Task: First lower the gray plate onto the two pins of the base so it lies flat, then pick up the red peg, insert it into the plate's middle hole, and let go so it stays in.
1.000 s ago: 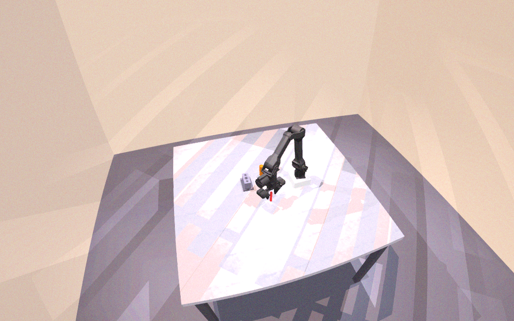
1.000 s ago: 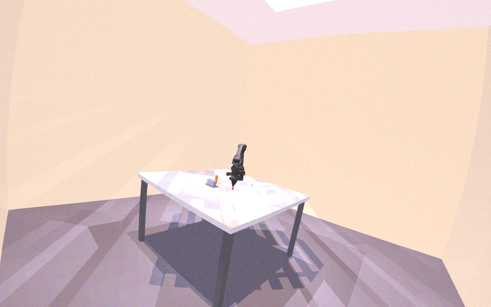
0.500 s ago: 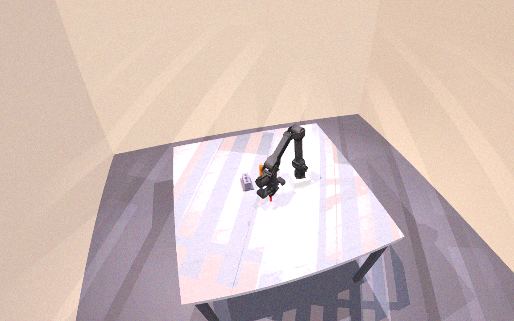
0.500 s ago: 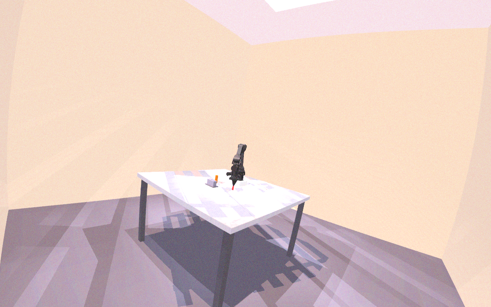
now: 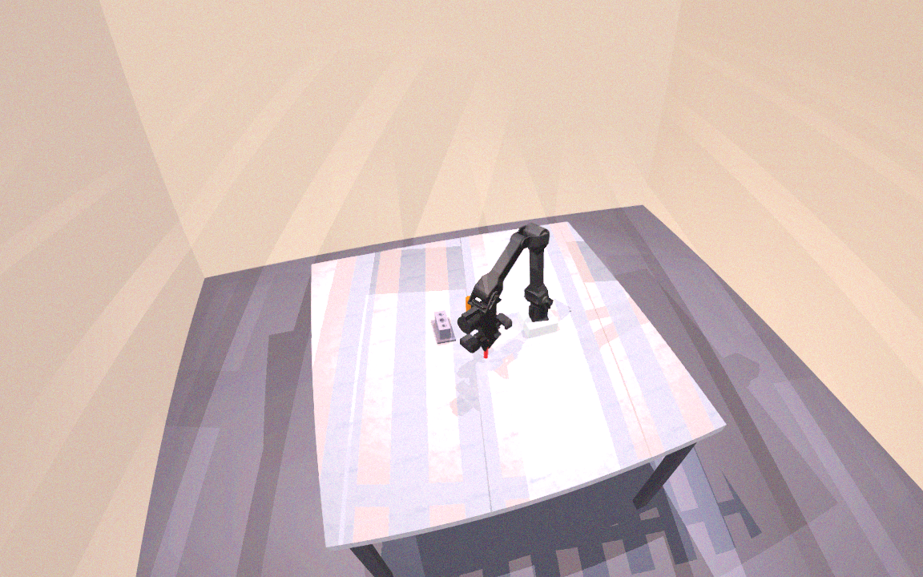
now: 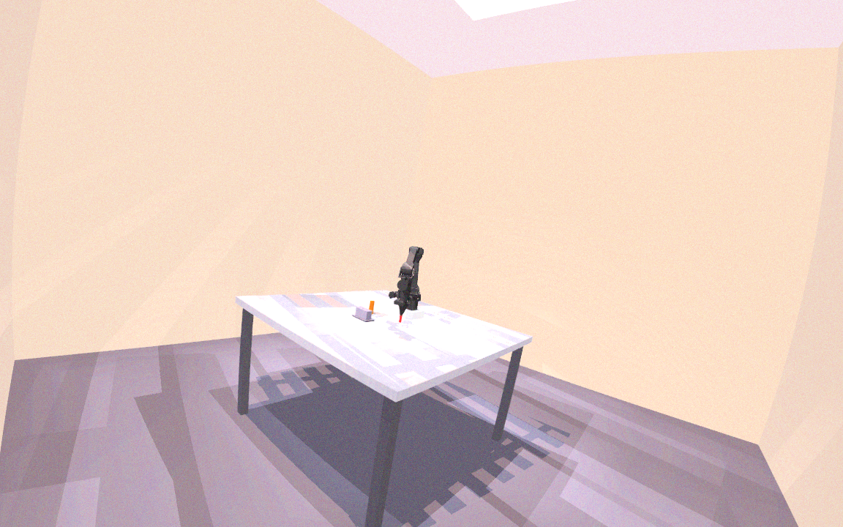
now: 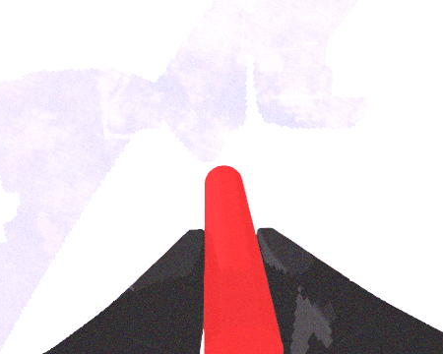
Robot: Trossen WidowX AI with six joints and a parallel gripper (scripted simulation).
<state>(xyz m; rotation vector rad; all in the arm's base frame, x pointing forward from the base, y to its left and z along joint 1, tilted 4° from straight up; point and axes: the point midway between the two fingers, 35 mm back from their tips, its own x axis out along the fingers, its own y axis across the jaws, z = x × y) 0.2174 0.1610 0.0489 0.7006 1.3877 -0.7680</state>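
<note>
My gripper tip is now 14 cm short of the gray plate, 16 cm to the left of it and 2 cm above it. Round my gripper tip: red peg: right at my gripper tip; orange cylinder: 3 cm ahead, 25 cm to the right, 2 cm below; base: 14 cm ahead, 16 cm to the right, 5 cm below.
</note>
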